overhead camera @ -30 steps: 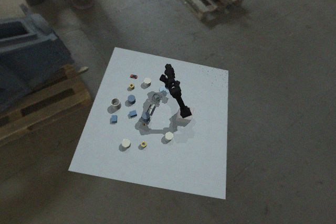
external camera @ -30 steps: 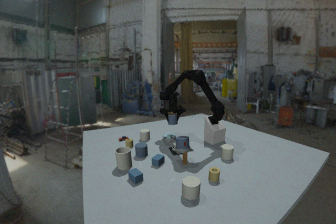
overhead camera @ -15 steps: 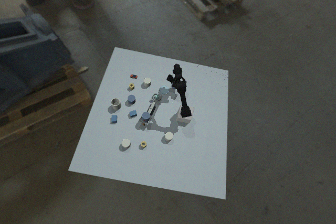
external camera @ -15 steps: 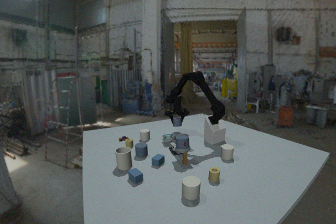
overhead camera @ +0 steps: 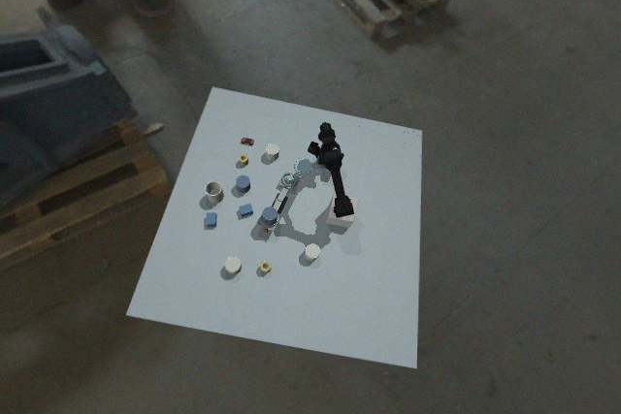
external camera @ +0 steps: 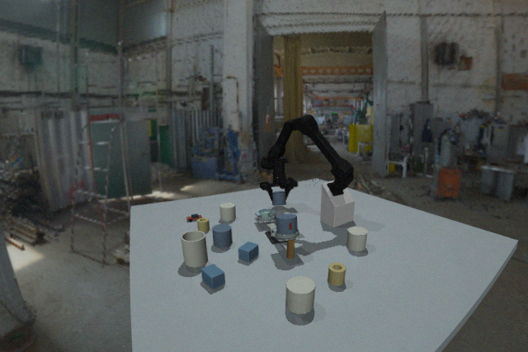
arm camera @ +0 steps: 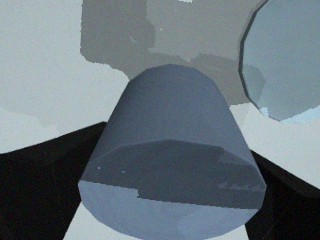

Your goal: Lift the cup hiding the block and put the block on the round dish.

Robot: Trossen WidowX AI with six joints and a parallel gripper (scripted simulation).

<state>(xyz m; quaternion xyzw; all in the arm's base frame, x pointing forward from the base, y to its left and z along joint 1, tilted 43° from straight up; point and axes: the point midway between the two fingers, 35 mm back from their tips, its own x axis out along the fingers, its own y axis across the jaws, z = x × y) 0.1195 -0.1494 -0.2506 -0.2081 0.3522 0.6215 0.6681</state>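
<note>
Right now the light blue round dish is 100 mm ahead of my gripper tip, 40 mm to the left of it and 30 mm below it. Also, from my gripper tip: balance beam: 280 mm to the left, 190 mm ahead; then beige cup: 510 mm ahead, 310 mm to the left; then red piece: 430 mm ahead, 40 mm to the right, 20 mm below.
</note>
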